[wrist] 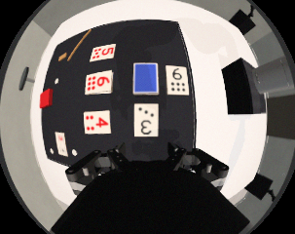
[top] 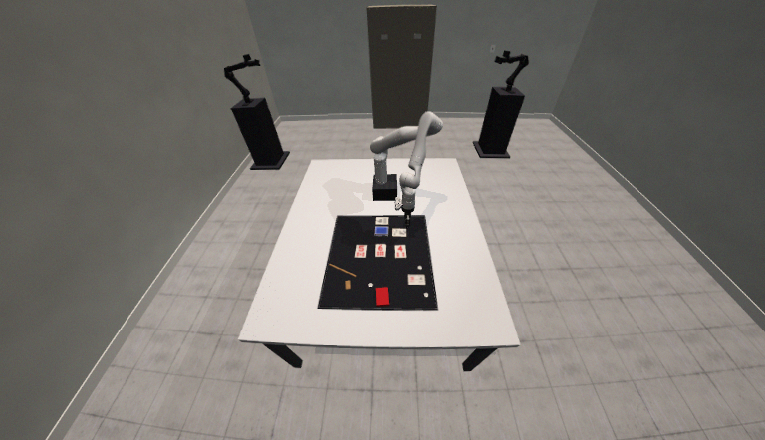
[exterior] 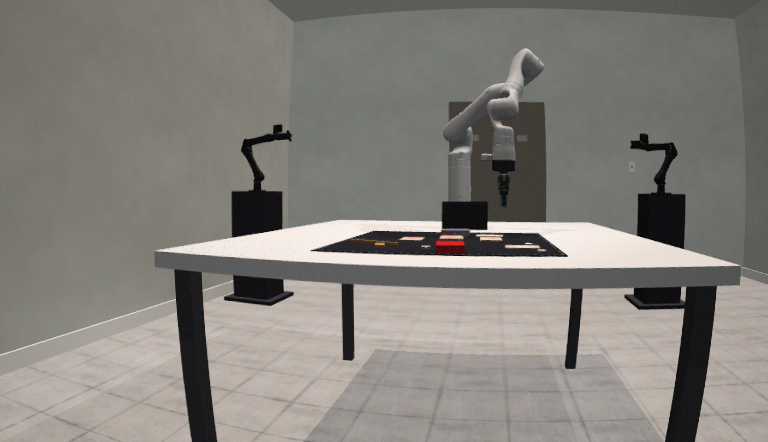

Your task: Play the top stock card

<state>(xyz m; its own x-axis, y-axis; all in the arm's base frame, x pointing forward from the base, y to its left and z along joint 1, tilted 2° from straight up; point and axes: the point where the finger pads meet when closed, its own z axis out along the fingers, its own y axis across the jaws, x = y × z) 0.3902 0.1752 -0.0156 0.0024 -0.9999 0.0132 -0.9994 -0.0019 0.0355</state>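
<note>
Right now the blue-backed card is 40 mm to the right of my hand and 100 mm below it. Round my hand: black mat 170 mm ahead, 160 mm to the right, 120 mm below; black 6 card 90 mm behind, 160 mm to the right, 100 mm below; red block 430 mm ahead, 130 mm to the right, 90 mm below.
</note>
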